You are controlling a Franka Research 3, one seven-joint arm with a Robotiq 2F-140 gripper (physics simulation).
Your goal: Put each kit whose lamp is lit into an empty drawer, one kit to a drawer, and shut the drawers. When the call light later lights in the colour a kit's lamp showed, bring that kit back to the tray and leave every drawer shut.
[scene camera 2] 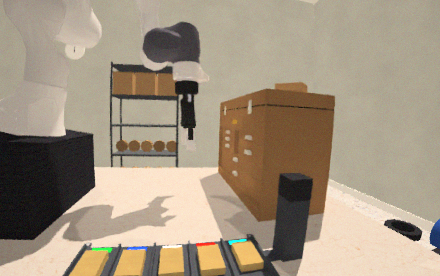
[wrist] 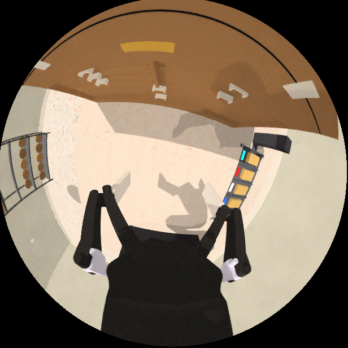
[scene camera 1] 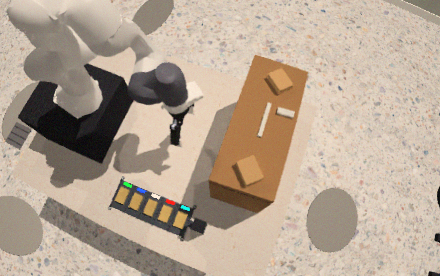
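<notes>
A dark tray [scene camera 1: 145, 219] holds five yellow kits, with green [scene camera 1: 127, 185] [scene camera 2: 101, 249], blue [scene camera 1: 141, 190] [scene camera 2: 137, 248], white [scene camera 1: 155, 196] [scene camera 2: 171, 246], red [scene camera 1: 170, 202] [scene camera 2: 205, 244] and cyan [scene camera 1: 185, 207] [scene camera 2: 237, 241] lamp strips. All five strips look coloured; in the wrist view the green one is hidden. The brown cabinet [scene camera 1: 235, 140] [scene camera 2: 295, 150] [wrist: 200, 30] has white-handled drawers, which look shut; their insides are hidden. My gripper [scene camera 1: 174, 142] [scene camera 2: 190, 137] [wrist: 167, 183] is open and empty, pointing down, high above the floor between robot base and cabinet.
A dark post [scene camera 2: 292, 220] [scene camera 1: 198, 226] [wrist: 272, 142] stands at the tray's cyan end; its head looks dark. Two brown blocks [scene camera 1: 279, 81] [scene camera 1: 248, 170] and two white bars [scene camera 1: 264, 120] [scene camera 1: 285, 112] lie on the cabinet. A shelf rack [scene camera 2: 111, 115] stands behind. The black base [scene camera 1: 107, 135] is beside my arm.
</notes>
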